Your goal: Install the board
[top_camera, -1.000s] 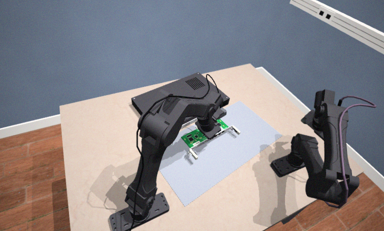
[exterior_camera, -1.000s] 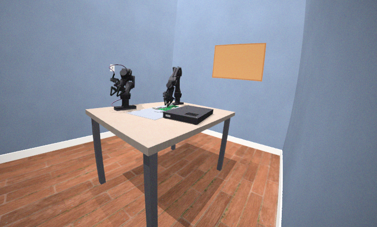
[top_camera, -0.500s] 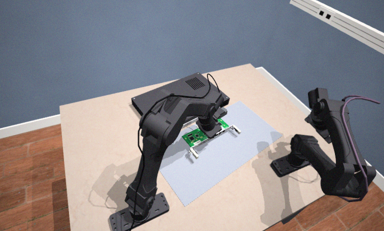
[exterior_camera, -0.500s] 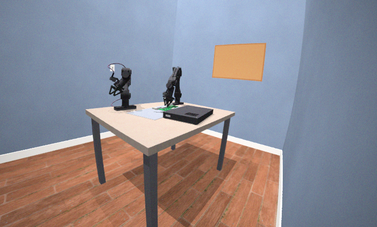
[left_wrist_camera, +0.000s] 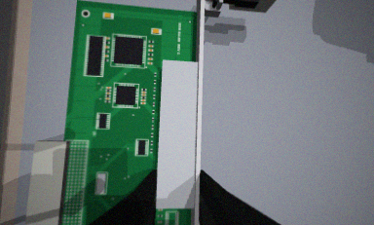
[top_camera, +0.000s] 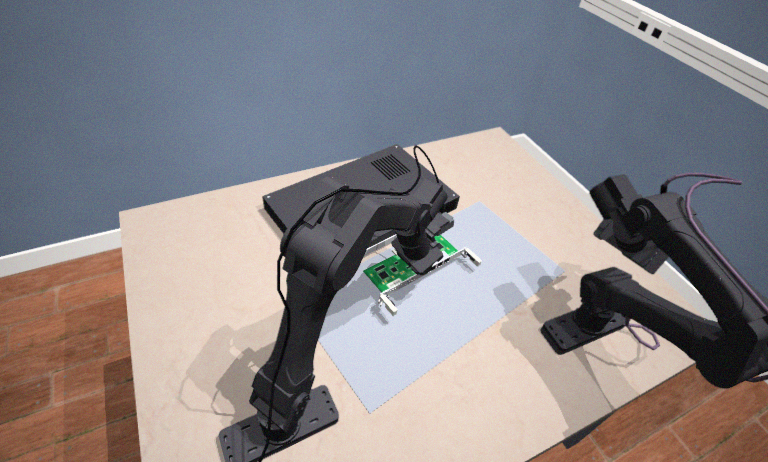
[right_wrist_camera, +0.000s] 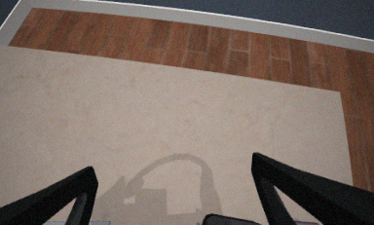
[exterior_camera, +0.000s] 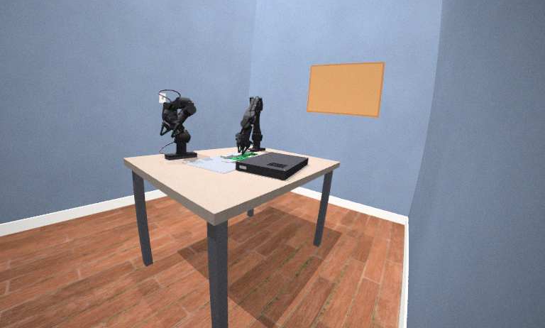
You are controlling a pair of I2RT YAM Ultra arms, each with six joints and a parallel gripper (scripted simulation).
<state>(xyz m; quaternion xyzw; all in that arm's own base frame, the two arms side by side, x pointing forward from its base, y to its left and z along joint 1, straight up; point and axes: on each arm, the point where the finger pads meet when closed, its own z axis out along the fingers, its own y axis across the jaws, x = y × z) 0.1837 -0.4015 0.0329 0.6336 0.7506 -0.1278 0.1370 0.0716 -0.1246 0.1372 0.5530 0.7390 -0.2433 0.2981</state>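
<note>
Right now my left hand is 30 mm past the mat, 30 mm to the left of it and 50 mm above it. From my left hand the other things lie so: black enclosure (230 mm ahead, 50 mm to the left, 10 mm below).
</note>
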